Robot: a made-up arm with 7 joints. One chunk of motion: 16 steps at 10 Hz.
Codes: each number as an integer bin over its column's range. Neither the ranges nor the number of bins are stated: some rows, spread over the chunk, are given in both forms.
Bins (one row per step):
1: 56 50 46 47 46 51
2: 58 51 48 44 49 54
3: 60 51 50 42 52 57
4: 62 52 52 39 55 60
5: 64 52 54 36 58 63
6: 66 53 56 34 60 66
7: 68 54 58 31 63 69
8: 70 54 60 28 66 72
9: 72 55 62 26 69 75
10: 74 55 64 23 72 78
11: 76 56 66 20 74 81
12: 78 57 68 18 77 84
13: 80 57 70 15 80 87
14: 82 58 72 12 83 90
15: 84 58 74 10 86 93
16: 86 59 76 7 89 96
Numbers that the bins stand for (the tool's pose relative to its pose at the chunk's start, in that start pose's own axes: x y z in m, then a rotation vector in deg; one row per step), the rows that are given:
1: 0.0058 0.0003 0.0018 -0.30 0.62 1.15
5: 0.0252 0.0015 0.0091 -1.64 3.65 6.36
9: 0.0445 0.0033 0.0164 -2.85 6.42 11.58
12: 0.0591 0.0045 0.0218 -3.82 8.44 15.48
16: 0.0785 0.0058 0.0291 -5.15 11.47 20.70
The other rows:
2: 0.0106 0.0009 0.0036 -0.67 1.37 2.45
3: 0.0155 0.0009 0.0055 -0.91 2.13 3.76
4: 0.0203 0.0015 0.0073 -1.27 2.89 5.06
6: 0.0300 0.0021 0.0109 -1.88 4.15 7.67
7: 0.0348 0.0027 0.0127 -2.24 4.91 8.97
8: 0.0397 0.0027 0.0145 -2.61 5.67 10.27
10: 0.0494 0.0033 0.0182 -3.21 7.18 12.88
11: 0.0542 0.0039 0.0200 -3.58 7.69 14.18
13: 0.0639 0.0045 0.0236 -4.18 9.20 16.79
14: 0.0688 0.0052 0.0255 -4.55 9.96 18.09
15: 0.0736 0.0052 0.0273 -4.79 10.72 19.39

